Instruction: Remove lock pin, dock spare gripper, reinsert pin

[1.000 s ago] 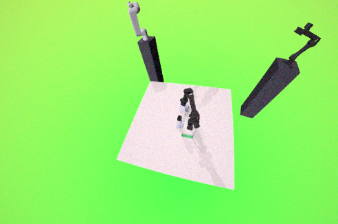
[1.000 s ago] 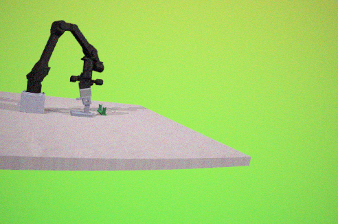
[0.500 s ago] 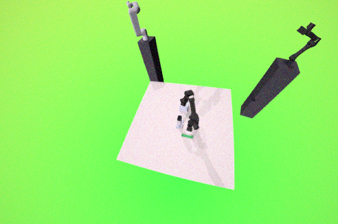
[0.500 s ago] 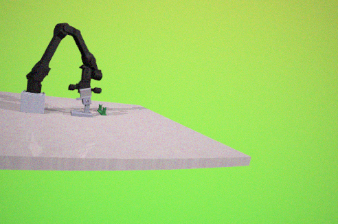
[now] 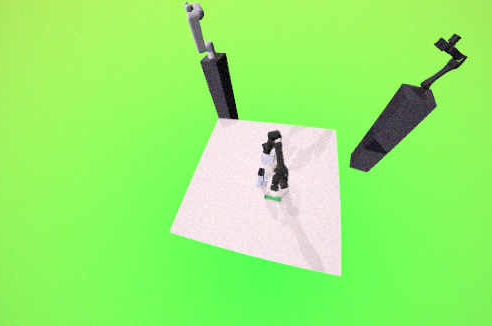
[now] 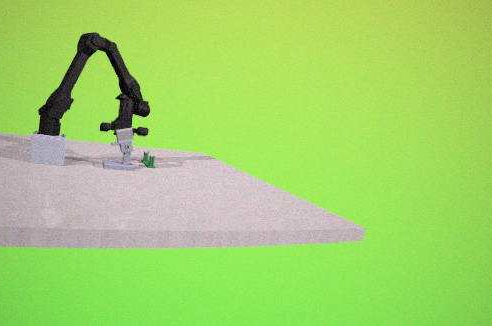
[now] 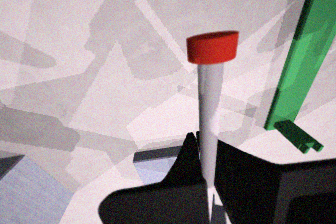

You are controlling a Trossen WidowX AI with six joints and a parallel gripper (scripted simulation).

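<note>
Right now my gripper tip is 100 mm to the left of the grey mount. The rest, counted from my gripper tip: green rest: 110 mm ahead, 40 mm to the left, 20 mm below; spare gripper: 100 mm to the right, 80 mm above.
</note>
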